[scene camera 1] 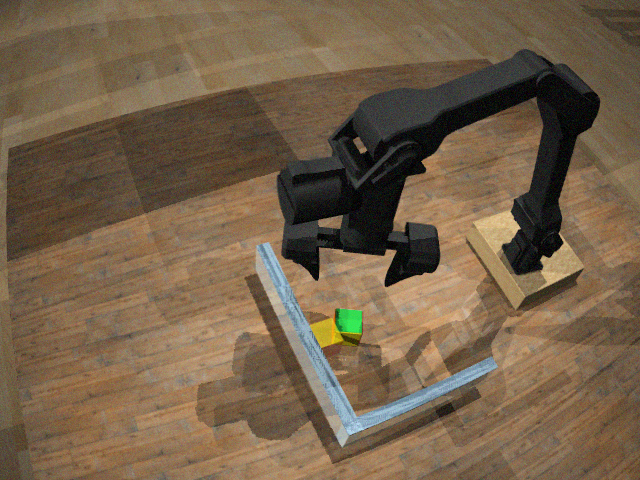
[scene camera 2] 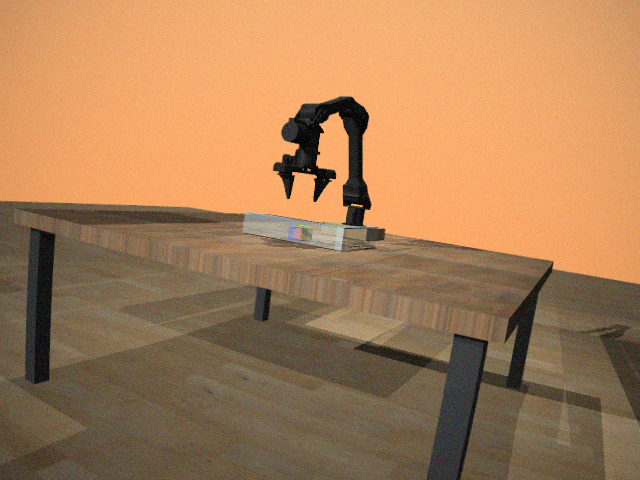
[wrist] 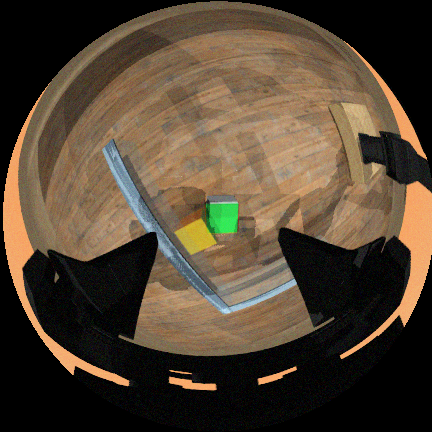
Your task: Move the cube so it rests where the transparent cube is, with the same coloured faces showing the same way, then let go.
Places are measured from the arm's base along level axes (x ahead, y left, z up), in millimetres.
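Pixels of known places: gripper, fingertip midpoint: (scene camera 1: 351,281) (scene camera 2: 301,200) (wrist: 218,236); arm's base, link origin: (scene camera 1: 522,257) (scene camera 2: 354,225) (wrist: 365,147).
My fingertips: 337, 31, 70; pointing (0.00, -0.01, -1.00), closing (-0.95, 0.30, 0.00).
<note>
Ahead of a thing's pixels: the offset from my fingertips to its top centre, as dx, dy, dz. Level surfaces: height alone.
The solid cube {-3, +18, -72} (scene camera 1: 348,320) (wrist: 223,218) has a green top, a yellow side towards scene camera 1 and a whitish-grey side at the top in the wrist view. The transparent cube {+37, +32, -72} (scene camera 1: 323,333) (wrist: 195,236) (scene camera 2: 294,233) has a yellow top, with faint red, orange and blue sides in different views. It is turned relative to the solid cube; their near corners meet or overlap in view. Both are low at the table; exact contact is unclear. My gripper (scene camera 1: 352,282) (scene camera 2: 301,199) (wrist: 218,236) is open and empty, pointing down well above the cubes.
An L-shaped barrier {-41, +18, -52} (scene camera 1: 323,364) (scene camera 2: 263,225) (wrist: 132,200) with pale, see-through walls runs close beside the transparent cube and turns at a corner in front. The arm stands on a wooden base block (scene camera 1: 491,229) (scene camera 2: 374,234) at the right. Arm shadows cross the table {dz -112} (scene camera 2: 387,279).
</note>
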